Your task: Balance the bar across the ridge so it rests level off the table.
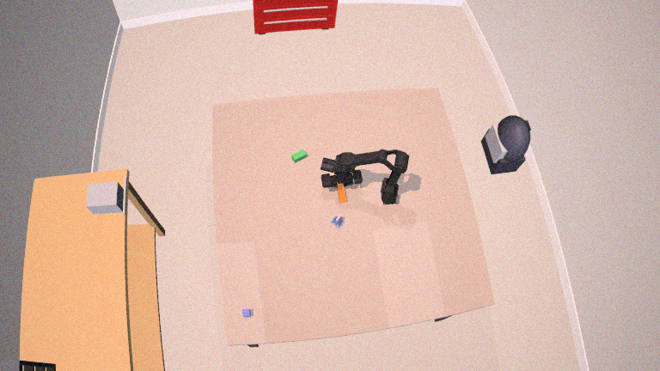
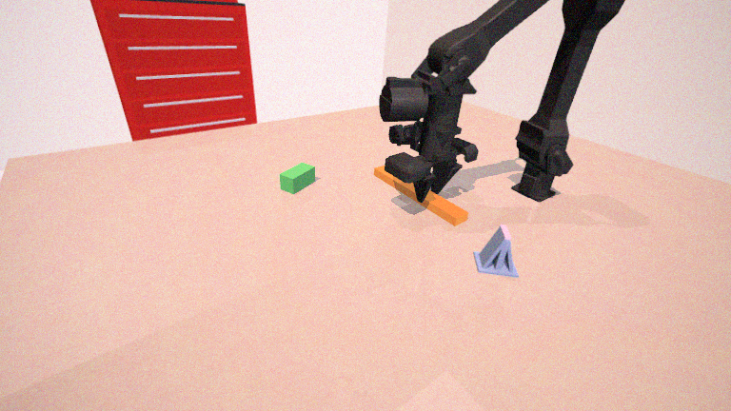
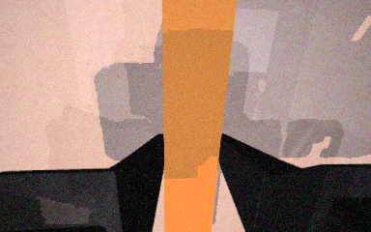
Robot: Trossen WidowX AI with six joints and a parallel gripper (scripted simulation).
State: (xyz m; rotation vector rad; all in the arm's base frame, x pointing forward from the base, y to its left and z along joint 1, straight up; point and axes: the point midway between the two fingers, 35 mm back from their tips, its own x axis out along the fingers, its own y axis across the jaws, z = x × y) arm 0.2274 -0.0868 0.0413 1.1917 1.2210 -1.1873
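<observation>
The ridge lies 40 mm ahead of my gripper tip, 180 mm to the left of it and 20 mm above it. The rest, counted from my gripper tip: orange bar (30 mm to the right); small purple cube (510 mm ahead, 590 mm to the left, 10 mm above); green block (180 mm ahead, 180 mm to the right, 10 mm above).
</observation>
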